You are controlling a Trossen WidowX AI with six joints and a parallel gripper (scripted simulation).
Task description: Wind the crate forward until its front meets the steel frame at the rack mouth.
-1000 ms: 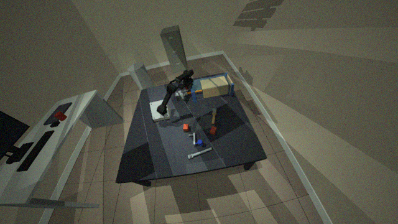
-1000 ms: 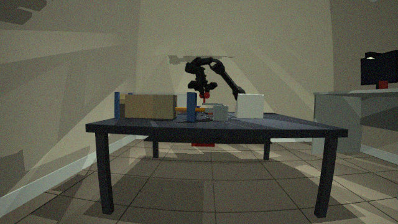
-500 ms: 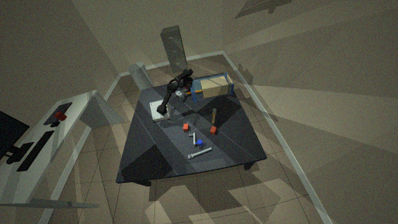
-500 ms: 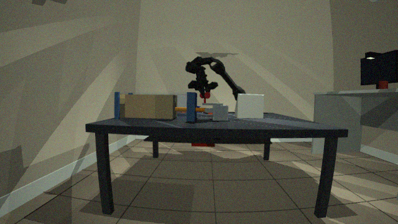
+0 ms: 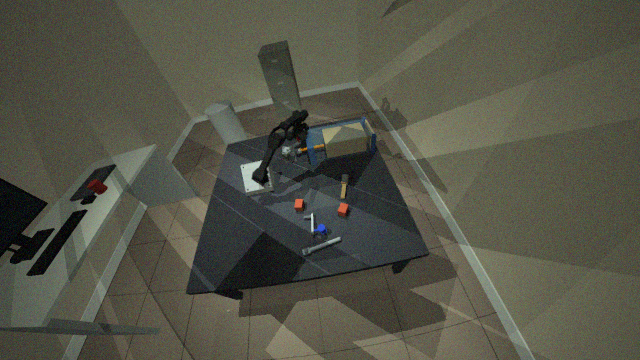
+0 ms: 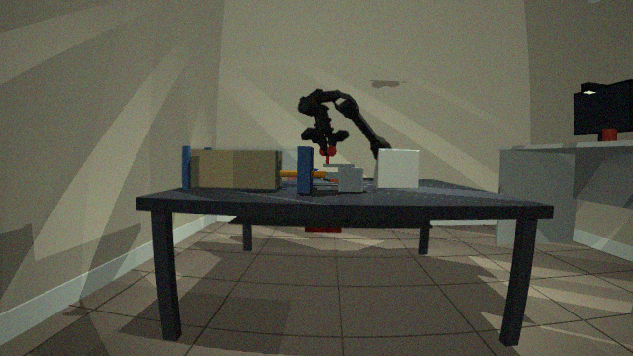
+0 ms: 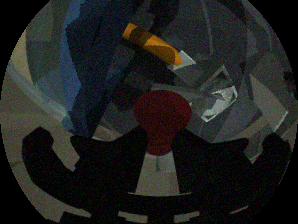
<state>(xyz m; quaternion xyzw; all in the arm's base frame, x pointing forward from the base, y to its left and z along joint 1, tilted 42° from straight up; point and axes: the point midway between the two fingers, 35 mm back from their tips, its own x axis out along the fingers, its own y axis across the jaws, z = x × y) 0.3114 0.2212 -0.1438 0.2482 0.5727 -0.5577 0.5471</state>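
The crank arm is 30 mm to the right of my gripper tip, 30 mm below it and 30 mm behind it. Also, from my gripper tip: grey winch: 100 mm below, 100 mm behind, 60 mm to the right; red knob: 10 mm to the right, 10 mm ahead; blue frame: 70 mm to the right, 70 mm ahead, 30 mm below.
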